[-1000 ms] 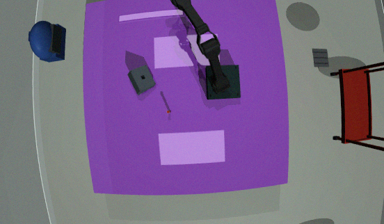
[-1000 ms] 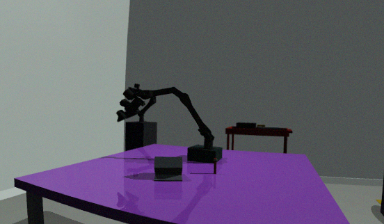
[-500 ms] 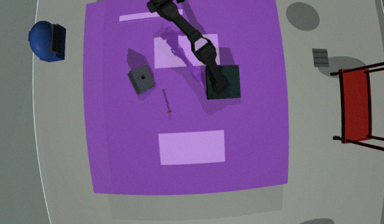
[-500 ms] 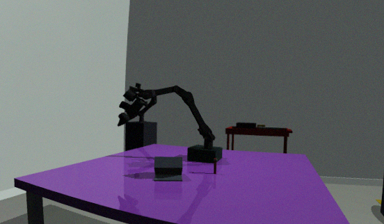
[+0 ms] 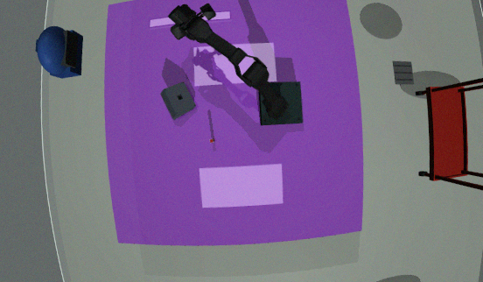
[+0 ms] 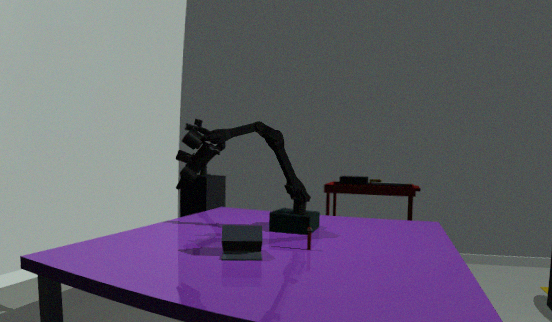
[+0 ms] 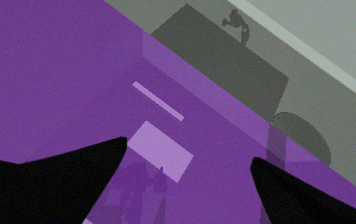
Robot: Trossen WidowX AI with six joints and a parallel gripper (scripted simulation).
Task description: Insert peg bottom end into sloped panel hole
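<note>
Now: gripper tip 530 mm to the right of the red peg, 150 mm above it and 90 mm past it. Round my gripper tip: sloped panel 350 mm to the left, 160 mm below, 70 mm ahead.
</note>
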